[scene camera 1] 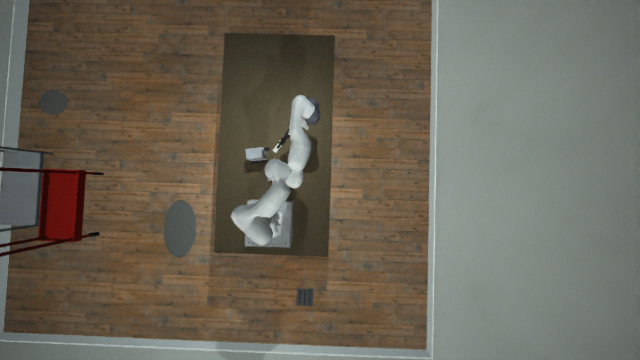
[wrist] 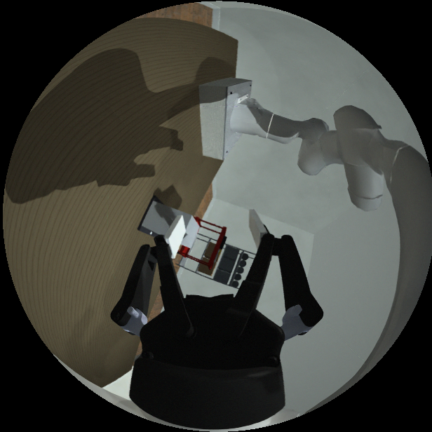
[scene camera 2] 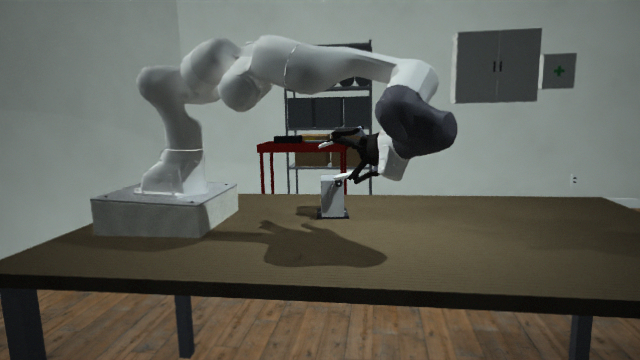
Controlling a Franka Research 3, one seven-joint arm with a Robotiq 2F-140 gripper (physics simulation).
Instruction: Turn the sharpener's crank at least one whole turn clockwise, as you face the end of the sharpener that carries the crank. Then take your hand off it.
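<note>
The sharpener (scene camera 1: 255, 154) (scene camera 2: 327, 204) (wrist: 162, 218) is a light grey box standing upright on a dark base on the table. Its dark crank knob (scene camera 2: 338, 183) shows near the top of the crank end in scene camera 2; in the wrist view the crank is mostly hidden behind a finger pad. My gripper (scene camera 1: 277, 147) (scene camera 2: 333, 161) (wrist: 215, 220) is open, with nothing between its fingers. It points at the crank end from the side. The lower fingertip overlaps the sharpener's top just above the knob in scene camera 2; whether it touches the crank I cannot tell. The upper fingertip is above the sharpener.
The arm's base block (scene camera 1: 285, 241) (scene camera 2: 150, 217) (wrist: 212, 122) stands on the same brown table (scene camera 1: 260, 60) (scene camera 2: 475, 250) (wrist: 65, 240). Beyond the table are a red cart (scene camera 1: 62, 205) (scene camera 2: 300, 146) and a shelf rack (scene camera 2: 371, 110) by the wall.
</note>
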